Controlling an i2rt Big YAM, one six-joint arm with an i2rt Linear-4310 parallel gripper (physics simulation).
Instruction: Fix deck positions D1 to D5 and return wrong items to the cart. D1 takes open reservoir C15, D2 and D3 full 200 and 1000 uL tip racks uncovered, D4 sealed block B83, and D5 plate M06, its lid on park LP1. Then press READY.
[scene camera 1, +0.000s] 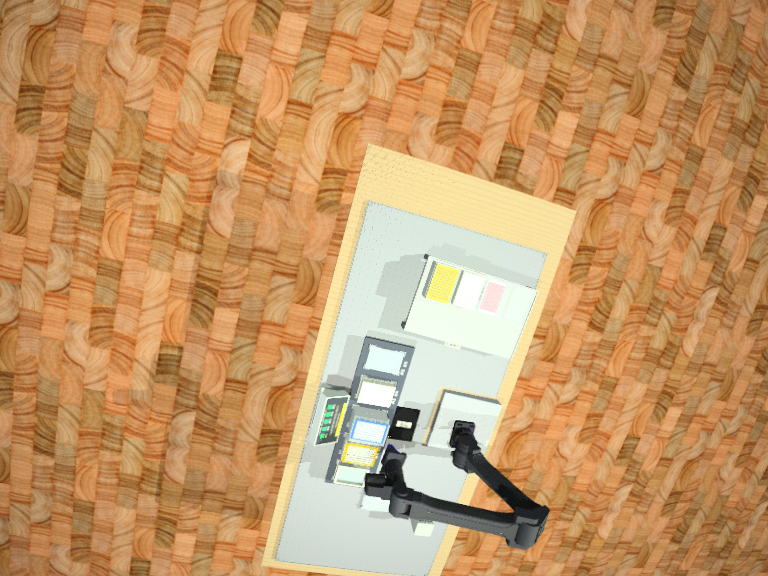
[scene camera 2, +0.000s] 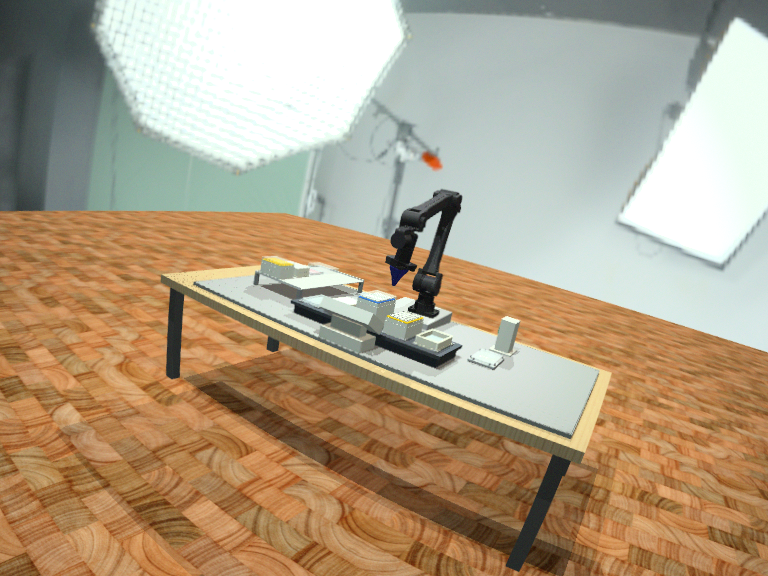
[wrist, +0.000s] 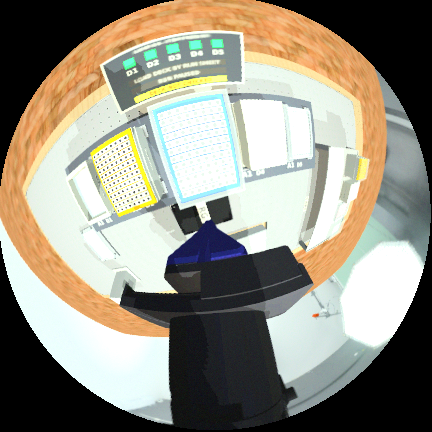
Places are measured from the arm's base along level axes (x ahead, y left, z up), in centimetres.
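Where they show: gripper, between the fingertips: (scene camera 1: 390, 444) (scene camera 2: 393, 285) (wrist: 209, 223); arm's base, origin of its link: (scene camera 1: 461, 434) (scene camera 2: 423, 312).
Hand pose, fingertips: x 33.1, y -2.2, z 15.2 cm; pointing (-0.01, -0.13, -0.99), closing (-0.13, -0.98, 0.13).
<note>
Each offset is from my fingertips to the top centre of the thing. "spot": to the spot under its first point.
My gripper (scene camera 1: 390, 448) (scene camera 2: 395, 282) (wrist: 209, 223) is shut and empty, raised above the deck's robot side near the black box {dz -16.7, dx -8.6, dy +1.5 cm} (scene camera 1: 404, 424) (wrist: 220, 209), whose white label it partly hides. An open reservoir {dz -10.3, dx +9.7, dy +22.7 cm} (scene camera 1: 351, 474) (scene camera 2: 434, 339) (wrist: 88, 192) sits at D1, an uncovered yellow-rimmed tip rack {dz -6.9, dx +8.6, dy +10.4 cm} (scene camera 1: 359, 454) (wrist: 124, 172) at D2, a blue-rimmed rack {dz -3.1, dx +7.5, dy -2.0 cm} (scene camera 1: 370, 430) (scene camera 2: 376, 298) (wrist: 197, 150) at D3, a white block {dz -8.7, dx +6.6, dy -14.3 cm} (scene camera 1: 376, 393) (wrist: 264, 134) at D4, and a pale plate {dz -12.0, dx +5.3, dy -26.7 cm} (scene camera 1: 384, 359) (wrist: 300, 131) at D5. The panel {spot: dz -6.2, dx +22.0, dy -3.9 cm} (scene camera 1: 330, 419) (wrist: 175, 65) shows all five lamps green. Item codes are unreadable.
The raised cart {dz -11.5, dx -23.2, dy -50.9 cm} (scene camera 1: 465, 328) (scene camera 2: 322, 282) holds a yellow rack {dz -5.1, dx -8.0, dy -59.6 cm} (scene camera 1: 442, 282) (scene camera 2: 277, 266), a white item {dz -7.9, dx -18.7, dy -58.3 cm} (scene camera 1: 468, 290) and a pink-topped item {dz -10.5, dx -29.4, dy -56.9 cm} (scene camera 1: 493, 297). A low white piece {dz -16.3, dx -5.2, dy +39.4 cm} (scene camera 2: 486, 357) (wrist: 101, 244) lies beyond D1, near an upright white block {dz -5.1, dx -23.2, dy +41.8 cm} (scene camera 1: 423, 528) (scene camera 2: 507, 335).
</note>
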